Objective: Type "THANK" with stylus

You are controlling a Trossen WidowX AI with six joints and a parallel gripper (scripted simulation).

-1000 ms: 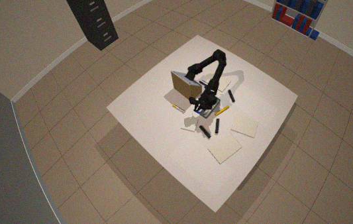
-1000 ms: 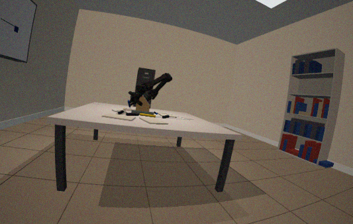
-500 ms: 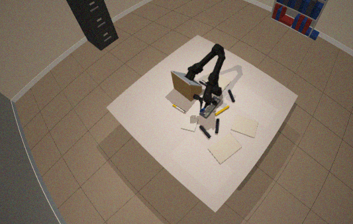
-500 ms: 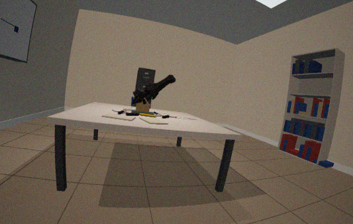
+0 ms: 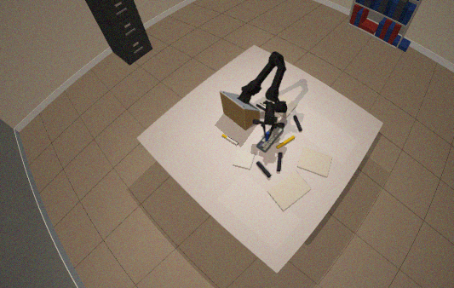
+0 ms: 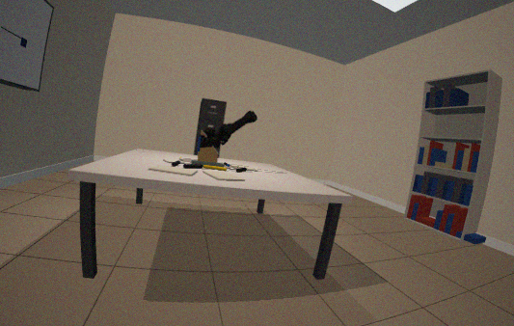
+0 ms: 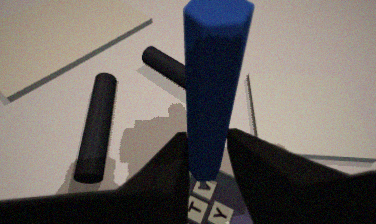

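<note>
My gripper tip is now 11 cm to the right of the yellow pen, 11 cm above it and 8 cm short of it. Round my gripper tip: blue stylus (2 cm below).
</note>
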